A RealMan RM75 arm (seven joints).
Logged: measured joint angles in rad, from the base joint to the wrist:
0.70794, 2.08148, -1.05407, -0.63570, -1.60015, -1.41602, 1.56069
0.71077, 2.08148, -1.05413, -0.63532, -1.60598, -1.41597, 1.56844
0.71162, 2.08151, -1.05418, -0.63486, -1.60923, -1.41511, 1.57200
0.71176, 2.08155, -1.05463, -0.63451, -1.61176, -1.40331, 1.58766
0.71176, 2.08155, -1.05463, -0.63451, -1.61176, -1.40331, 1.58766
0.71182, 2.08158, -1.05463, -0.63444, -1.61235, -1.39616, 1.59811
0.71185, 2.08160, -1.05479, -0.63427, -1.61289, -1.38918, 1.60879
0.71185, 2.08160, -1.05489, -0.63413, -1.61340, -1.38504, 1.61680
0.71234, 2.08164, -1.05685, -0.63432, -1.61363, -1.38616, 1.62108
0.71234, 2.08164, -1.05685, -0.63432, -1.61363, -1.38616, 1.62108
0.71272, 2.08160, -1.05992, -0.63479, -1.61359, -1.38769, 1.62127
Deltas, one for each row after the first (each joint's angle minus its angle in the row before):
0.00283, 0.00000, -0.00006, 0.00038, -0.00583, 0.00005, 0.00775
0.00085, 0.00003, -0.00005, 0.00046, -0.00325, 0.00086, 0.00356
0.00014, 0.00004, -0.00045, 0.00035, -0.00253, 0.01180, 0.01566
0.00000, 0.00000, 0.00000, 0.00000, 0.00000, 0.00000, 0.00000
0.00006, 0.00003, 0.00000, 0.00007, -0.00059, 0.00715, 0.01045
0.00003, 0.00002, -0.00016, 0.00017, -0.00054, 0.00698, 0.01068
0.00000, 0.00000, -0.00010, 0.00014, -0.00051, 0.00414, 0.00801
0.00049, 0.00004, -0.00196, -0.00019, -0.00023, -0.00112, 0.00428
0.00000, 0.00000, 0.00000, 0.00000, 0.00000, 0.00000, 0.00000
0.00038, -0.00004, -0.00307, -0.00047, 0.00004, -0.00153, 0.00019

